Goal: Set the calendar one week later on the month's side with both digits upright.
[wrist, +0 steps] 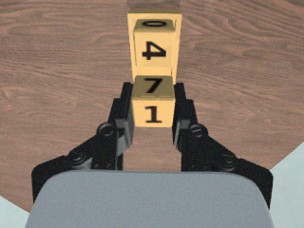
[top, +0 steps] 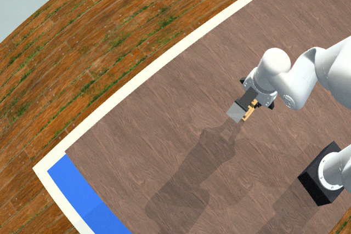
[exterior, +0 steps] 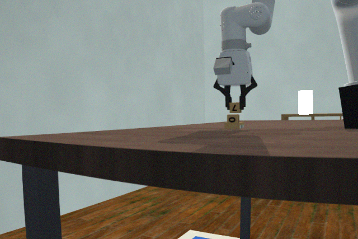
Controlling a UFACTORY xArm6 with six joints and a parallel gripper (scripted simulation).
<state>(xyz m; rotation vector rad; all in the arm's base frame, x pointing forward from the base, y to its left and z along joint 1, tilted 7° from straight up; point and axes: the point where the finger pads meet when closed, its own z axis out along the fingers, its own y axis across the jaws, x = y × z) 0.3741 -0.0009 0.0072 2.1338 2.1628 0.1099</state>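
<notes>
The tray lies 20 mm to the left of my hand and 60 mm below it. From my hand the other things lie so: wooden cube 10 mm below.
</notes>
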